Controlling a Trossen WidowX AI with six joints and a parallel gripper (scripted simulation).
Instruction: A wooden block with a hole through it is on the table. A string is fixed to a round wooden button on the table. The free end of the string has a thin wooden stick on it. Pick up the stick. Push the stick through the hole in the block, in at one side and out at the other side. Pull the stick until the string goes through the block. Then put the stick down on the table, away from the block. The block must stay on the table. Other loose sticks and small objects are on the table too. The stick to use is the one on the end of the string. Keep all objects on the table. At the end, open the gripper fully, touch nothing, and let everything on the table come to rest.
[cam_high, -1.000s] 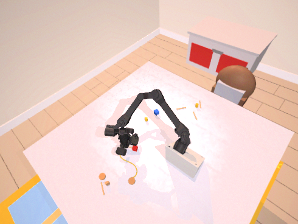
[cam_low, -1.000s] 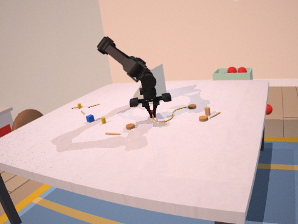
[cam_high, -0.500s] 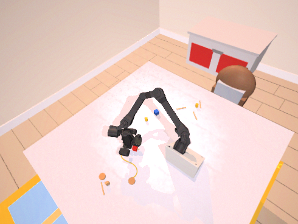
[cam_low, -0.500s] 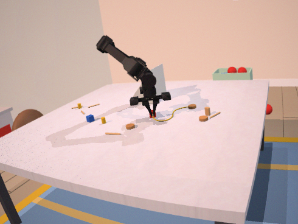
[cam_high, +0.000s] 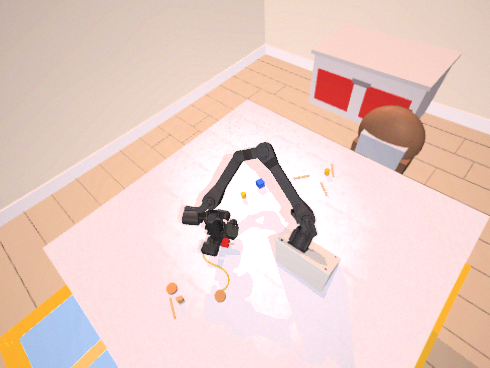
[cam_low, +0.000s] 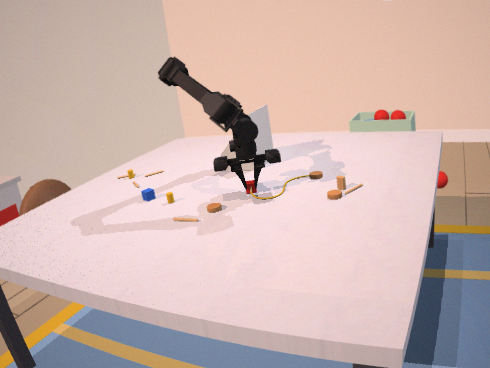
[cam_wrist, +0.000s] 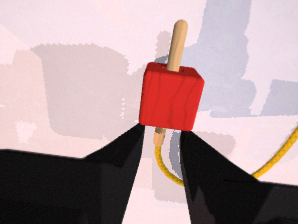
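Now: the red block 20 mm behind my gripper tip and 10 mm to the right of it. Also, from my gripper tip: thin wooden stick: 10 mm behind; yellow peg: 240 mm to the right, 60 mm ahead; small wooden block: 260 mm to the left, 30 mm behind.
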